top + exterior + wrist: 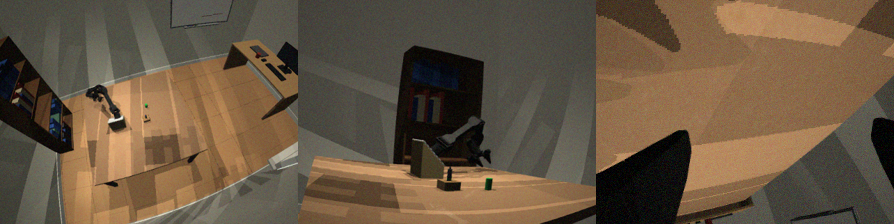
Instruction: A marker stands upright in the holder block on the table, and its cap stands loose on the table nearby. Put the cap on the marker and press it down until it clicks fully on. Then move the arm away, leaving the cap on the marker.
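Now: gripper tip 57 cm short of the green cap, 28 cm to the left of it and 2 cm above it. Also, from my gripper tip: dark marker (54 cm ahead, 46 cm to the right, 2 cm above); then holder block (54 cm ahead, 46 cm to the right, 3 cm below).
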